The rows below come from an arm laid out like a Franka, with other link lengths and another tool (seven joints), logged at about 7 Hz.
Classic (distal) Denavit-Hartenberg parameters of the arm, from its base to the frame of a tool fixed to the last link. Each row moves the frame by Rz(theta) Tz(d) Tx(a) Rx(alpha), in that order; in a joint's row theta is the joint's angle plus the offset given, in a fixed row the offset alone. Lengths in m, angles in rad.
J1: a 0  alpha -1.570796  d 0.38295  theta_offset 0
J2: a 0  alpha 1.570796  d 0  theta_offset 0
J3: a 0.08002  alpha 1.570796  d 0.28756  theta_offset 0
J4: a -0.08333  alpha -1.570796  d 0  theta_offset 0
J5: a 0  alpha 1.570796  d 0.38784  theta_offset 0
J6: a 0.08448  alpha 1.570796  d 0  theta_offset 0
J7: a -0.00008  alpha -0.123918  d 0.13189  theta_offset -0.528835
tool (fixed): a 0  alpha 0  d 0.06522  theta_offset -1.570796
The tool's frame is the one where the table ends.
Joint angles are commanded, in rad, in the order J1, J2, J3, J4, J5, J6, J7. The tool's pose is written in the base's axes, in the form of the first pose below.
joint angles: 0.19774 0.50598 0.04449 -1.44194 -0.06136 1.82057 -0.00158
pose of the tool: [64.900, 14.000, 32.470, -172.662, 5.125, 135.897]
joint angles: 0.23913 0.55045 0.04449 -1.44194 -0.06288 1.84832 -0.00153
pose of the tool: [64.508, 16.749, 29.684, -171.881, 4.564, 138.420]
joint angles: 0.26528 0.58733 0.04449 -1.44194 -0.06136 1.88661 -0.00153
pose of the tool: [64.441, 18.623, 27.444, -172.065, 4.425, 139.938]
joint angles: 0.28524 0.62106 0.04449 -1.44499 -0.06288 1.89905 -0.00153
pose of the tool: [63.828, 19.833, 25.124, -170.898, 3.661, 141.230]
